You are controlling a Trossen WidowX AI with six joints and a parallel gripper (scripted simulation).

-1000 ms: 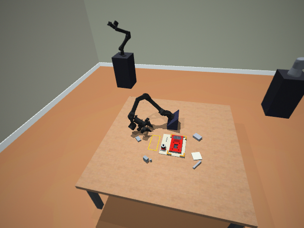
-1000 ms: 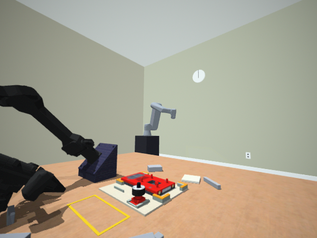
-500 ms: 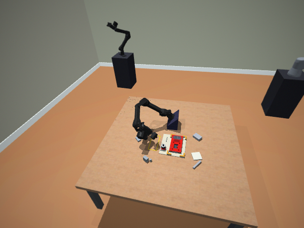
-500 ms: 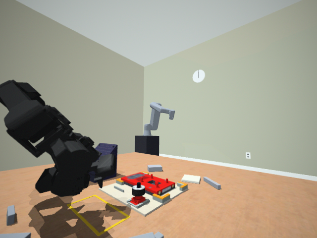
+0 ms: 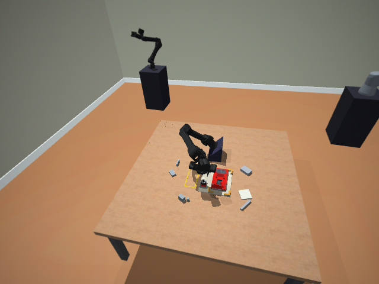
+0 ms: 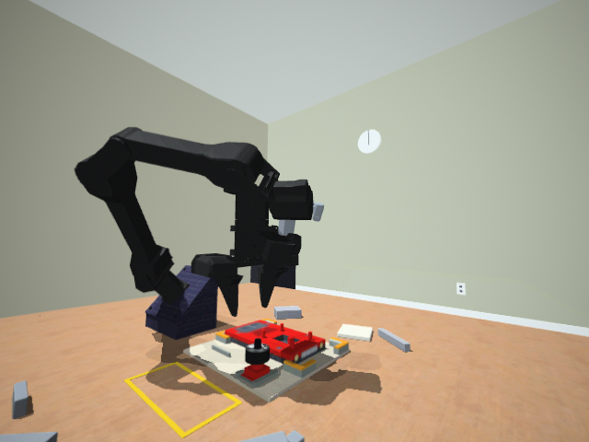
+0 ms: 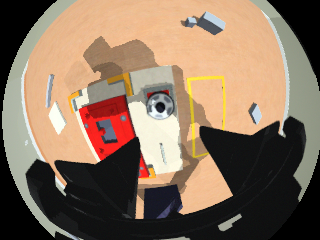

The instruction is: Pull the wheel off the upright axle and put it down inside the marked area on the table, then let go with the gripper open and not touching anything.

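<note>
Right now the black wheel is 60 mm below my gripper tip, 20 mm ahead of it and 10 mm to the left of it. Round my gripper tip: dark axle 70 mm below, 10 mm to the left, 10 mm ahead; then cream tile 310 mm to the left, 100 mm below, 20 mm ahead; then base plate 100 mm to the left, 90 mm below, 50 mm behind.
</note>
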